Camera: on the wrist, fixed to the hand. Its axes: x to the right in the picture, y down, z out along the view.
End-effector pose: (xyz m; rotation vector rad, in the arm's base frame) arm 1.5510 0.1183 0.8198 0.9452 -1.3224 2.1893
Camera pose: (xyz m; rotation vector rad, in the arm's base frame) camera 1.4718 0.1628 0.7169 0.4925 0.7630 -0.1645
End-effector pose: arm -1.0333 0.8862 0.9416 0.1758 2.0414 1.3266
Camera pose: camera -1.1006 0.8456 1.0541 -2.4161 0.4941 -0.7867
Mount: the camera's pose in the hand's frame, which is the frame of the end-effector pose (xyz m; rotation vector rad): -0.0206 0.0928 -0.0990 -0.0100 0.8864 -2.9556
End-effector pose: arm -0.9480 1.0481 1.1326 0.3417 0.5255 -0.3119
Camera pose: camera -0.9731 1.1744 1.0852 0.5638 -1.2279 2.3979
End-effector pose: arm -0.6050 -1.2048 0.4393 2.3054 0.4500 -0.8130
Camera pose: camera -0.5311 -1.2085 0.5549 0.1349 -2.4514 0.1681
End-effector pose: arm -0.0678 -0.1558 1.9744 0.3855 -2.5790 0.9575
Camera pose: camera -0.0603 -0.0190 1.9826 1.8143 0.3628 -0.2964
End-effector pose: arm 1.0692 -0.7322 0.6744 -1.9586 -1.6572 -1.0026
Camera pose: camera 1.1306 -0.8359 0.7401 -1.8410 1.7856 1.1267
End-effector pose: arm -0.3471 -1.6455 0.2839 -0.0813 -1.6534 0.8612
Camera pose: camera -0.2910 -1.5404 0.2157 1.3398 0.2724 -1.3395
